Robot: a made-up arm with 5 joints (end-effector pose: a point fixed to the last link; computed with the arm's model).
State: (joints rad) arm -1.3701 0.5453 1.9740 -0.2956 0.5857
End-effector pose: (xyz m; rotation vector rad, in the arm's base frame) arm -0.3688 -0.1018 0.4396 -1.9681 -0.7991 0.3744
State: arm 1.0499 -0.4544 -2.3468 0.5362 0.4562
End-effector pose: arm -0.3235 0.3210 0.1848 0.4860 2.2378 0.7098
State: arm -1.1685 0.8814 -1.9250 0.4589 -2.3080
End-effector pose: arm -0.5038 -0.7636 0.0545 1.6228 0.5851 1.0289
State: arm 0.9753 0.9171 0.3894 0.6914 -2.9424
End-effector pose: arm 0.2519 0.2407 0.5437 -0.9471 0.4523 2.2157
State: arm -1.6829 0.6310 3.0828 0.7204 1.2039
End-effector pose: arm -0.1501 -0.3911 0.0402 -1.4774 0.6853 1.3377
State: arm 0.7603 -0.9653 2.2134 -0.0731 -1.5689
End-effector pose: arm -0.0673 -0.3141 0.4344 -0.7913 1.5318 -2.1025
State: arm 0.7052 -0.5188 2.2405 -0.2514 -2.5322
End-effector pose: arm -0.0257 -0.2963 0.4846 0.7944 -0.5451 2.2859
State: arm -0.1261 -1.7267 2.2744 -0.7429 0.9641
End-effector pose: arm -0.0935 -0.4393 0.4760 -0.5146 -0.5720 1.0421
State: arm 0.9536 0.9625 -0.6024 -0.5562 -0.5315
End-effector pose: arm -0.0298 0.7086 0.3461 1.1105 2.1244 1.8919
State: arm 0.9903 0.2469 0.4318 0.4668 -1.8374
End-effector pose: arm 0.0093 0.1454 0.8743 -0.5564 0.1904 2.8947
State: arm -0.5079 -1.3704 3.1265 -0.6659 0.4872
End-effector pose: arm -0.3672 -0.1497 0.3714 -1.0326 -0.5696 1.7295
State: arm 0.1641 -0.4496 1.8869 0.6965 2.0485
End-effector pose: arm -0.1737 -0.2356 0.4881 0.1280 -0.4053 1.1253
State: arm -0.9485 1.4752 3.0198 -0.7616 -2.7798
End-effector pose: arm 0.0187 -0.2339 0.0916 0.4577 2.1297 1.4965
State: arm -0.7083 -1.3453 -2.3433 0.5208 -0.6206
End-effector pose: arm -0.6385 -0.4913 0.0521 -2.0824 0.3429 1.4418
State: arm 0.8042 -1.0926 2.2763 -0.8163 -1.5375
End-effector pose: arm -0.0274 -0.3281 0.5574 -1.1284 0.7202 -2.3383
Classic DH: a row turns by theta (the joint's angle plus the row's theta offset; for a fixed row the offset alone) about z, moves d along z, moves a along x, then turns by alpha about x. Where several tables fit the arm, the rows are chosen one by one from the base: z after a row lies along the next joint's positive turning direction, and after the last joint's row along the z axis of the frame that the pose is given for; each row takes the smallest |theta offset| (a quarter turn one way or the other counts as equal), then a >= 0, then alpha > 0; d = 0 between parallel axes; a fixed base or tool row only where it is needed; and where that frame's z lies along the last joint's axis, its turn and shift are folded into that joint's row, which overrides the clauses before.
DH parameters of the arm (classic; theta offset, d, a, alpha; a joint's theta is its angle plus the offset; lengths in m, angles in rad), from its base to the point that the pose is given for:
base (fixed): 0.5565 -0.2357 -0.2171 -2.9175
joint 1: -0.9307 -0.5235 -0.0103 1.1804
joint 2: -1.4213 0.3121 0.2867 -1.4331
joint 3: -1.3174 0.2247 0.1513 -1.5708
joint 4: 1.0495 0.3794 0.1906 1.3614
joint 5: 0.7487 -0.0769 -0.0286 -0.7535
tool (fixed): 0.0128 0.0776 0 0

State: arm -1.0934 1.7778 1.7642 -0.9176 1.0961
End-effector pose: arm -0.2779 0.1801 0.0444 2.6830 -0.0605 0.6939
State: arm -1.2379 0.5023 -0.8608 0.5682 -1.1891
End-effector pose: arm -0.7263 -0.8227 0.4168 1.5483 -0.3446 -0.0235
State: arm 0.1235 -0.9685 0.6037 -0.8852 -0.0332
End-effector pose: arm -0.5956 -0.6413 0.7867 -0.6115 0.1884 -1.8659
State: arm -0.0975 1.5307 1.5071 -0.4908 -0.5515
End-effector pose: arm 0.0637 0.2492 0.1731 2.2155 0.9254 1.4117
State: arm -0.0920 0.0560 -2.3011 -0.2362 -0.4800
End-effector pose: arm -0.6557 -0.1352 0.0095 -2.3661 1.5164 0.9630
